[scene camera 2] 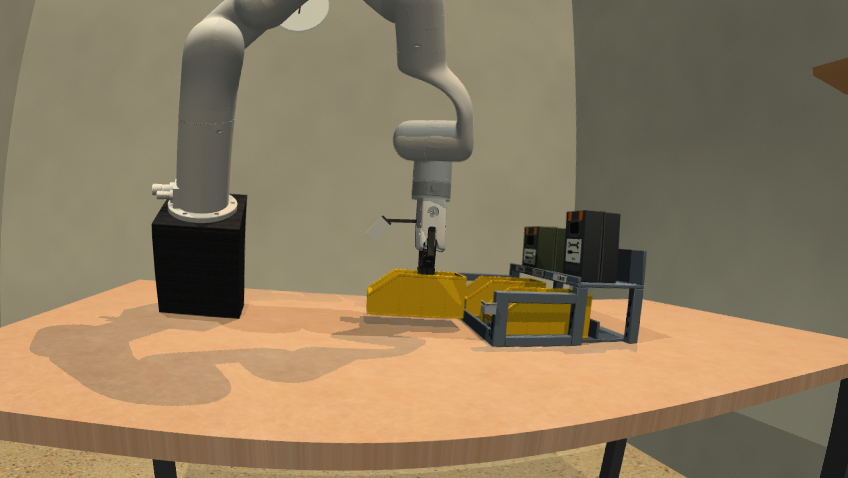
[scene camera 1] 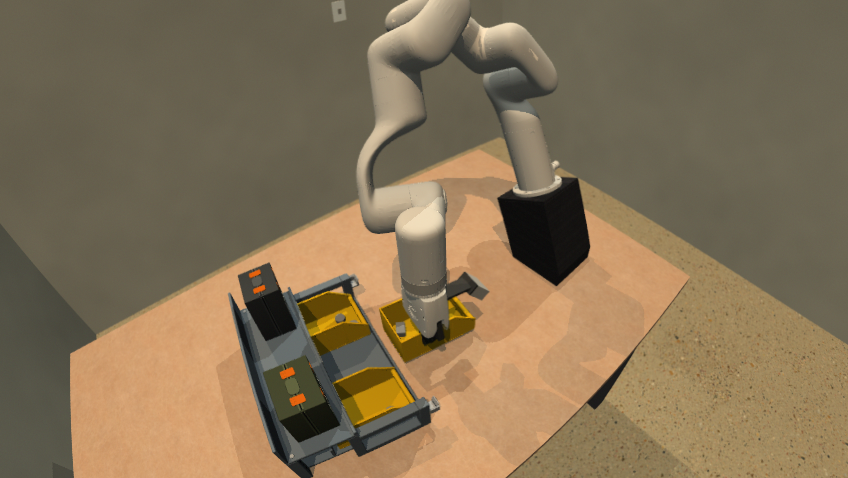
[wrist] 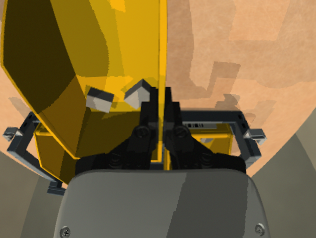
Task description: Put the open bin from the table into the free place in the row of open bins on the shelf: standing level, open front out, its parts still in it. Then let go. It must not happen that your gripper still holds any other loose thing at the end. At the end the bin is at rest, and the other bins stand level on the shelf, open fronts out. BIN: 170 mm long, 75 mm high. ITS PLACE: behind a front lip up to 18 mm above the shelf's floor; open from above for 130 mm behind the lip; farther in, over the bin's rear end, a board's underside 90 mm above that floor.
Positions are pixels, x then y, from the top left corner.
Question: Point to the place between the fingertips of my gripper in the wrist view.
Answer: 160, 99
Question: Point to a yellow open bin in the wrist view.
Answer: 58, 58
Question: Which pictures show my gripper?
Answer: Scene camera 2, scene camera 1 and the wrist view: all of them.
